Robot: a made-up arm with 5 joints.
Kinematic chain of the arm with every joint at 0, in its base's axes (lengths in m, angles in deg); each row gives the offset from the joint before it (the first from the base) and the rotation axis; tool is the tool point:
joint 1: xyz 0 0 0.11 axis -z
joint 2: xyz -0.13 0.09 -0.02 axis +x
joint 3: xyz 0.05 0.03 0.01 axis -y
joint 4: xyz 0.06 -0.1 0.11 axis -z
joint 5: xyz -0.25 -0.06 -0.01 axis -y
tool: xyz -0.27 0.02 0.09
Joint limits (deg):
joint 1: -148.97..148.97
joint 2: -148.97..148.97
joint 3: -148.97..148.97
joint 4: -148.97..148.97
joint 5: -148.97..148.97
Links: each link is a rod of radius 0.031 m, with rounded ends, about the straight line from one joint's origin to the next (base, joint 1, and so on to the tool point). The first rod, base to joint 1, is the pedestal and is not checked.
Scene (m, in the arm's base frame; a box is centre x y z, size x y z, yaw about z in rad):
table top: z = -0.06
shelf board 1: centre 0.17 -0.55 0.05 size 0.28 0.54 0.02 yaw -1
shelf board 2: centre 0.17 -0.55 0.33 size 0.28 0.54 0.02 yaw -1
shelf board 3: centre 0.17 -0.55 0.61 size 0.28 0.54 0.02 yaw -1
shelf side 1: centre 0.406 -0.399 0.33 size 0.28 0.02 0.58 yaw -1
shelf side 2: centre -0.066 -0.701 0.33 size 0.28 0.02 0.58 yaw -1
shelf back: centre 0.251 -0.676 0.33 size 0.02 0.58 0.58 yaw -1
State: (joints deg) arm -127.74 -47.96 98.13 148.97 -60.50
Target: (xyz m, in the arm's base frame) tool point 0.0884 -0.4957 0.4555
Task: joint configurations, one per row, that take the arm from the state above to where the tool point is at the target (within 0.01 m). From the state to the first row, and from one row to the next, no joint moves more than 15 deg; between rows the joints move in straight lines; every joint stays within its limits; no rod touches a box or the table.
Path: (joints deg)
1: -120.14 -48.00 95.22 148.46 -74.19
2: -112.55 -48.05 92.32 147.95 -87.88
3: -104.95 -48.09 89.41 147.44 -101.57
4: -97.36 -48.14 86.51 146.93 -115.27
5: -106.88 -35.50 74.72 147.16 -106.57
6: -116.39 -22.86 62.94 147.39 -97.88
7: -125.91 -10.21 51.16 147.62 -89.18
8: -131.43 -11.75 60.44 148.07 -76.07
9: -136.95 -13.29 69.72 148.52 -62.95
10: -142.48 -14.83 79.00 148.97 -49.84

